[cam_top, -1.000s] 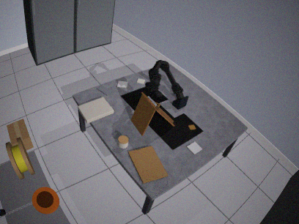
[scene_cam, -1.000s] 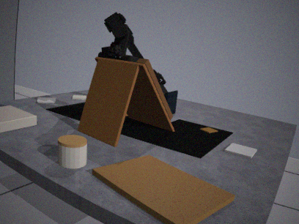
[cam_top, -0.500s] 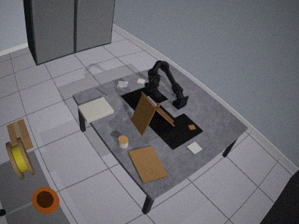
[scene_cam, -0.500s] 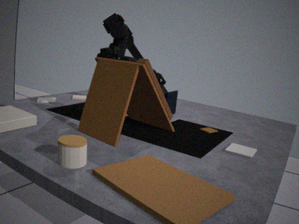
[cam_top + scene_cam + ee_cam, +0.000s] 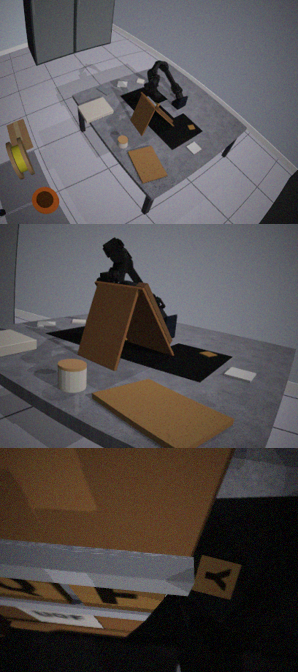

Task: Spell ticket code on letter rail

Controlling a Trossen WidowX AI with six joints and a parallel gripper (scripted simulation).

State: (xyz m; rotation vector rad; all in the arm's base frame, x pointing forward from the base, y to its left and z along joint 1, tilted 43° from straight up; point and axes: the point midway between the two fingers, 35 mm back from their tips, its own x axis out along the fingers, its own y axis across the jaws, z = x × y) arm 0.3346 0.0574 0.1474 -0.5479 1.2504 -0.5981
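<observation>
The white ticket is 110 mm to the left of my gripper tip, 80 mm below it and 50 mm behind it. Round my gripper tip: lidded jar: 390 mm ahead, 190 mm to the left, 140 mm below; black mat: 180 mm below, 140 mm behind, 60 mm to the left; cream block: 400 mm ahead, 260 mm to the right, 160 mm below.
</observation>
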